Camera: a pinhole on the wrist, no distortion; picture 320 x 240 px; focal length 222.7 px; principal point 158.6 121.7 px. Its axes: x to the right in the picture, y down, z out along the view. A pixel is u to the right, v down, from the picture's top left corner.
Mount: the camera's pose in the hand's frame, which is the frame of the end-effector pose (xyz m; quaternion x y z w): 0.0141 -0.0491 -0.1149 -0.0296 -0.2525 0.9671 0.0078
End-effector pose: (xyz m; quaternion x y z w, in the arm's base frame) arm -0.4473 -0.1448 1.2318 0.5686 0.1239 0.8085 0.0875
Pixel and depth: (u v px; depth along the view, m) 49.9 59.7 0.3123
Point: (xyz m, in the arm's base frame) -0.3015 0.0419 1.3919
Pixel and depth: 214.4 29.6 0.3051
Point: -0.2238 -0.0650 1.2008
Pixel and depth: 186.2 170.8 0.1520
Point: -0.4424 -0.0038 1.1737
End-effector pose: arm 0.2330 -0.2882 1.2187 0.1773 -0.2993 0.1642 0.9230
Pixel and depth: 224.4 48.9 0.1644
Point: 0.2064 -0.3906 1.2124
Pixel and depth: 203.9 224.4 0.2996
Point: 0.2744 -0.6103 1.1640
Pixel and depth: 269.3 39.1 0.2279
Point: 0.1217 -0.4345 1.2208
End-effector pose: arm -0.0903 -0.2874 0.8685 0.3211 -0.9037 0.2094 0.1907
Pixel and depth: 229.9 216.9 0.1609
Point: 0.0689 -0.3896 0.9029
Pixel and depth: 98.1 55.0 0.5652
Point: -0.1644 -0.7168 0.5856
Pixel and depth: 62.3 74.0 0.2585
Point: -0.1136 -0.5061 0.8343
